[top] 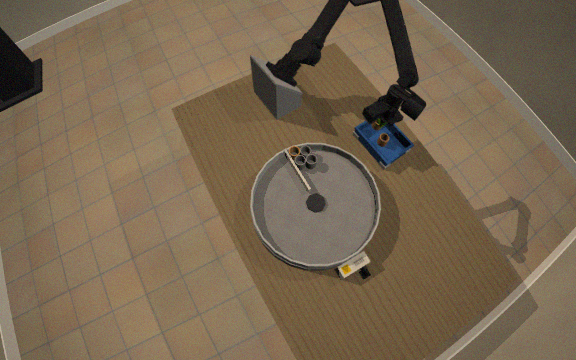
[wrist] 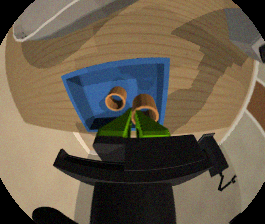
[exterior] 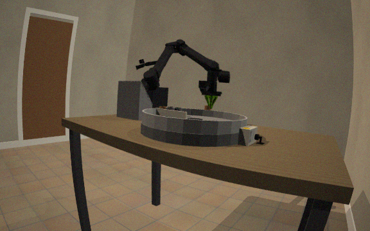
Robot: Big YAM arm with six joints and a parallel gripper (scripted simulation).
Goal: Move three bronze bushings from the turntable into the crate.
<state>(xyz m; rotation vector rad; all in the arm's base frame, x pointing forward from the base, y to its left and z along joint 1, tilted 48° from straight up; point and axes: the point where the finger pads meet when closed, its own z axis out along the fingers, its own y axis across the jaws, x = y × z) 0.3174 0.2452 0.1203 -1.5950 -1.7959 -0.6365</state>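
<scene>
The blue crate lies 60 mm below my hand, 30 mm ahead of it and 10 mm to the left of it. The rest, counted from my hand: grey turntable: 360 mm to the right, 150 mm ahead, 30 mm below.
</scene>
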